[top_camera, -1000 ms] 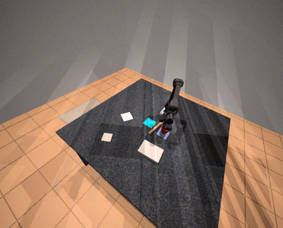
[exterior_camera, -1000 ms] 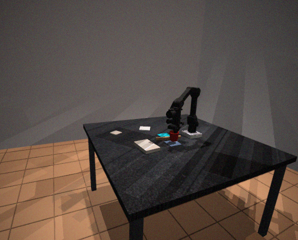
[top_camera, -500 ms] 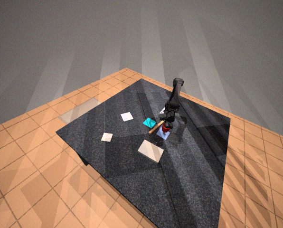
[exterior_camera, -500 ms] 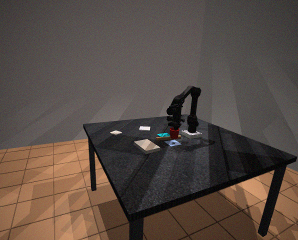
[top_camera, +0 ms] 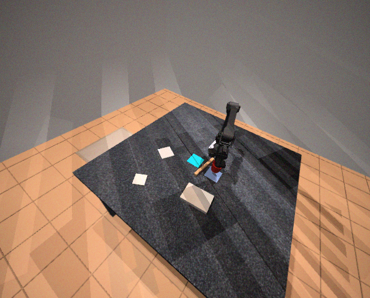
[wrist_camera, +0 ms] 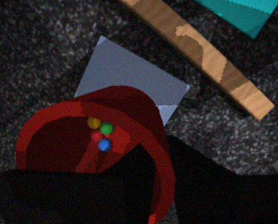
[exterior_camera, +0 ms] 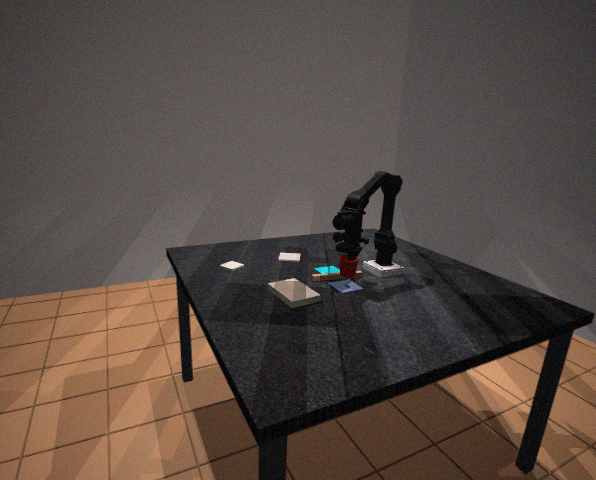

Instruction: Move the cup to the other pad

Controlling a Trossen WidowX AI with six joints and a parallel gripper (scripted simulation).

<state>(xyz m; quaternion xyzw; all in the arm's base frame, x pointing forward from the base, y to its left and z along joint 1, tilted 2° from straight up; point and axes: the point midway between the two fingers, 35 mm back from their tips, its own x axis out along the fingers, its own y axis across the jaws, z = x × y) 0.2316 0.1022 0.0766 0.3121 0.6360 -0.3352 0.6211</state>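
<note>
Now: gripper tip 150 mm to the left of the cyan pad, 90 mm above it and 20 mm short of it. Also, from my gripper tip: pale blue pad: 90 mm below, 30 mm ahead, 20 mm to the left; then wooden bar: 80 mm below, 70 mm to the right, 20 mm ahead; then red cup: 20 mm to the left, 20 mm ahead.
</note>
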